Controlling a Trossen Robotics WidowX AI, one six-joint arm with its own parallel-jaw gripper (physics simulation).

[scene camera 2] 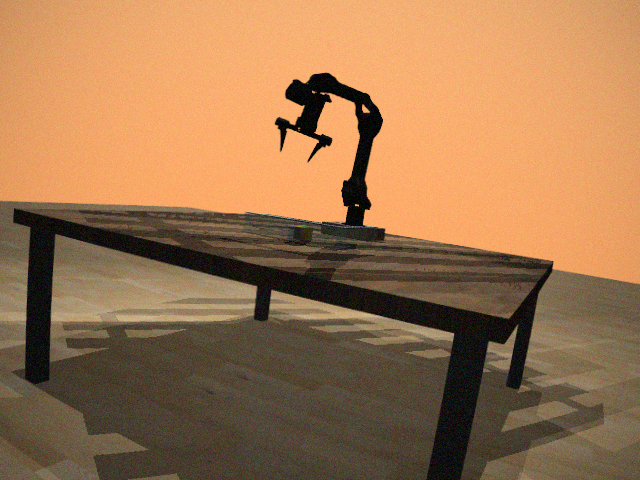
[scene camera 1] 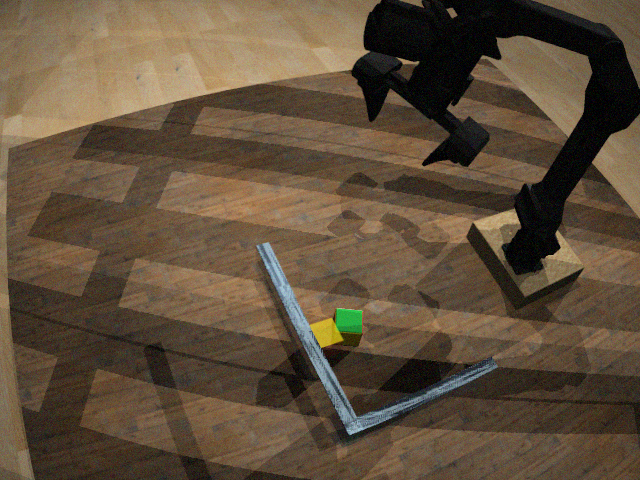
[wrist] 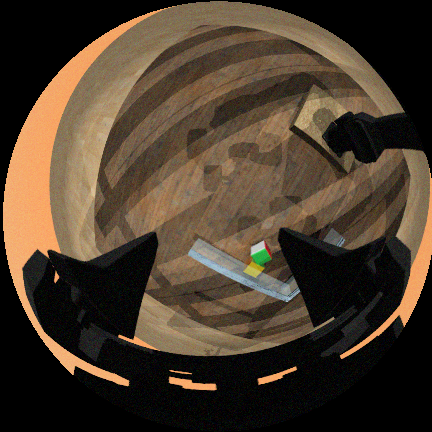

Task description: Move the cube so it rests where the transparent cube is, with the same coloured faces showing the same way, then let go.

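Where they show: gripper, fingertip midpoint: [scene camera 2: 293, 157] [scene camera 1: 398, 141] [wrist: 218, 236]; arm's base at its link origin: [scene camera 2: 354, 225] [scene camera 1: 522, 257] [wrist: 335, 138].
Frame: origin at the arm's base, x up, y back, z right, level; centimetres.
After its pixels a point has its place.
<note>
A block with a green top and yellowish side [scene camera 1: 348, 321] @(x -0.2, y -33.6, z -5.0 cm) stands beside a yellow-topped block [scene camera 1: 325, 332] @(x -0.1, y -37.3, z -6.1 cm), close together or touching. In the wrist view the first block [wrist: 261, 253] @(x -0.2, y -32.6, z -4.2 cm) shows white, green and a sliver of red, and a yellow patch [wrist: 254, 269] @(x -0.2, y -37.2, z -6.4 cm) lies just below it. I cannot tell surely which is the transparent cube. In scene camera 2 they show as one small yellowish, orange and green shape [scene camera 2: 302, 233], too small to separate. My gripper [scene camera 1: 398, 142] @(x 19.8, y -25.4, z 9.1 cm) [scene camera 2: 295, 156] @(x 19.8, y -25.4, z 9.1 cm) [wrist: 218, 236] @(x 19.8, y -25.4, z 9.1 cm) is wide open and empty, high above the table and away from both blocks.
A long blue-grey bar [scene camera 1: 282, 286] @(x 1.8, y -41.8, z 1.2 cm) [wrist: 220, 261] @(x 0.3, y -40.8, z 1.6 cm) runs right beside the yellow-topped block and meets a second bar [scene camera 1: 423, 394] @(x 1.8, y -27.6, z -19.4 cm) at a corner. The arm's base block [scene camera 1: 542, 281] @(x 0.0, y 1.6, z -5.6 cm) [scene camera 2: 372, 234] [wrist: 310, 110] @(x 0.0, y 0.5, z 8.4 cm) stands on the table. Dark shadows cross the table.
</note>
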